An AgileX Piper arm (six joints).
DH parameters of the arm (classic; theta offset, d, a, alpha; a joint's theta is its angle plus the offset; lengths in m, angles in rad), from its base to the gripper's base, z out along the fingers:
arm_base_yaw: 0 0.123 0 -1.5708
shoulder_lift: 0.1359 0 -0.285 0
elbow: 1.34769 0 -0.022 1.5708
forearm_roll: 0 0.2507 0 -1.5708
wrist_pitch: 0 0 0 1.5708
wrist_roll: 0 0.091 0 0
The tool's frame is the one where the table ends.
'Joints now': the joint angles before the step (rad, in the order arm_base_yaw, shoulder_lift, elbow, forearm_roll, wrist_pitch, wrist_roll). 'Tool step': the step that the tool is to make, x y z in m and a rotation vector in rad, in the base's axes. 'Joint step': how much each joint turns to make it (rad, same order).
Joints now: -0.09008 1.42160 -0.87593 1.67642 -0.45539 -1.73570
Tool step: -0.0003 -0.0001 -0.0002 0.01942 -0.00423 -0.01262
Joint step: -0.00009 -0.00016 -0.00159 0.02119 -0.00242 0.00227
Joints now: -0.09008 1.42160 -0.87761 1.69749 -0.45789 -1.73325
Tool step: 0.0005 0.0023 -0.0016 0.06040 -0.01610 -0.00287
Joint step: -0.00004 -0.00017 0.00003 0.04246 0.02590 0.01560
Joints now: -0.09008 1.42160 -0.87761 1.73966 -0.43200 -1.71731
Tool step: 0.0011 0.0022 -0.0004 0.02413 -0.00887 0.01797
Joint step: -0.00023 -0.00017 0.00006 0.01037 0.02801 0.00425
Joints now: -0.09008 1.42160 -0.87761 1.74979 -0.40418 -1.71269
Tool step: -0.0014 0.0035 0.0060 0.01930 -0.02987 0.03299
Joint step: 0.00008 -0.02035 -0.00008 0.00455 0.03987 0.00107
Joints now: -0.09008 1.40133 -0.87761 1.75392 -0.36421 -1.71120
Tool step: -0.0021 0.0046 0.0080 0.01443 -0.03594 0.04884
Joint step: -0.00013 -0.02644 0.00012 -0.00009 0.05250 -0.00421
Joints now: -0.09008 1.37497 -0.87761 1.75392 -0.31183 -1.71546
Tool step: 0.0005 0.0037 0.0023 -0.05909 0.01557 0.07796
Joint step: -0.00014 -0.00700 -0.00004 -0.00022 0.04399 -0.08974
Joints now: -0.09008 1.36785 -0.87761 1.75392 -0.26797 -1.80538
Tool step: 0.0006 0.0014 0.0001 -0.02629 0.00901 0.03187
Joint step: -0.00018 -0.00003 0.00001 0.00014 0.01738 -0.03884
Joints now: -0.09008 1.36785 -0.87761 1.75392 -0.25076 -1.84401
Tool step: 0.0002 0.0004 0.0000 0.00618 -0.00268 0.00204
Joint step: 0.00004 0.00017 -0.00004 -0.00047 0.00468 0.00575
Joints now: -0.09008 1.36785 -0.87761 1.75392 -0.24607 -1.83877
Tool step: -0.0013 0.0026 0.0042 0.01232 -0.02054 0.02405
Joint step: 0.00005 -0.01330 -0.00012 0.00036 0.02821 0.00349
